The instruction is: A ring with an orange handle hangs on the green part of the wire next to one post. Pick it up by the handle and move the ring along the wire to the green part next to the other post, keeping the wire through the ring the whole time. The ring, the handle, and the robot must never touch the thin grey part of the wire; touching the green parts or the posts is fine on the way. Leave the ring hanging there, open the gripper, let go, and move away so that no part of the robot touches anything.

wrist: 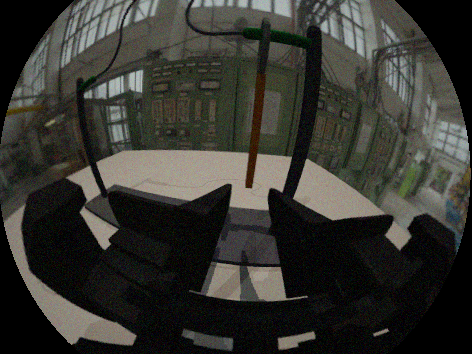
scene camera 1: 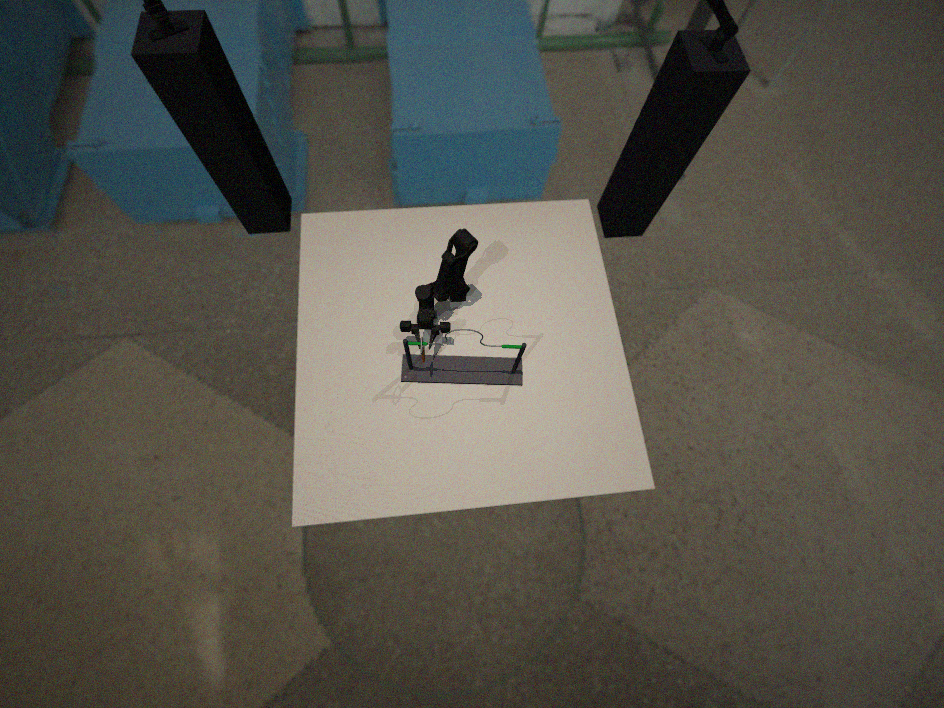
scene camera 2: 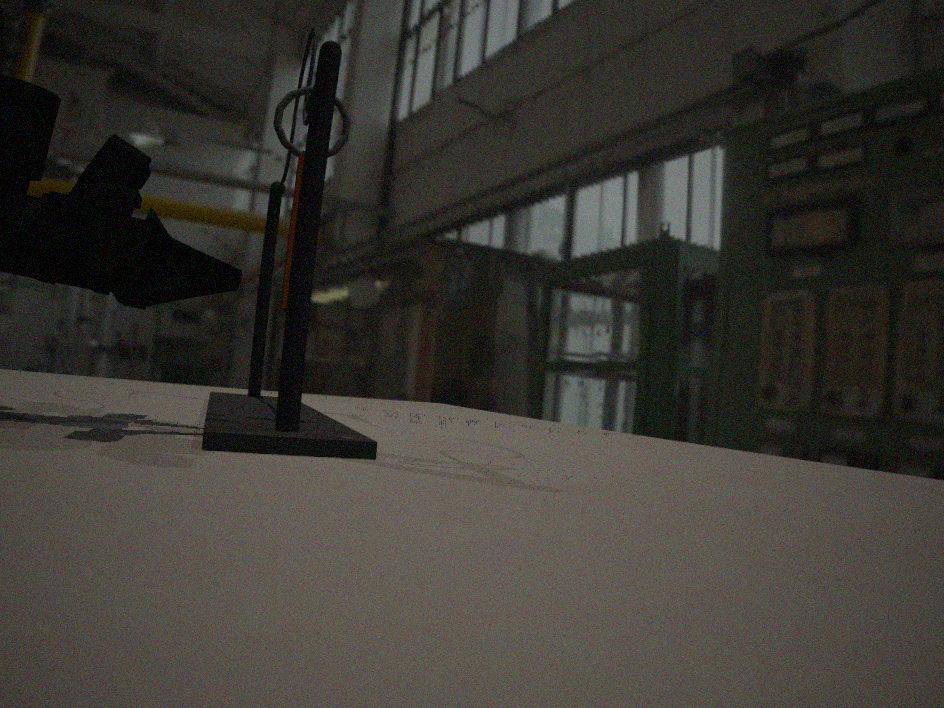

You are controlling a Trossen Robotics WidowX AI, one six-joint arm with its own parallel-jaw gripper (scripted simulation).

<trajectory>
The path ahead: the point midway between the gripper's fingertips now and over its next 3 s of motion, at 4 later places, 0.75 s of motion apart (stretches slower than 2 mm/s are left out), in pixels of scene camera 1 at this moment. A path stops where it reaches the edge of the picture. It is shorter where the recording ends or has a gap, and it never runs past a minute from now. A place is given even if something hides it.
My gripper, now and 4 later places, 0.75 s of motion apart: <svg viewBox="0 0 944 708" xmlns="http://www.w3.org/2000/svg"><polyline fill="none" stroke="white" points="424,349 423,357 423,366 423,368 423,366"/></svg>
</trajectory>
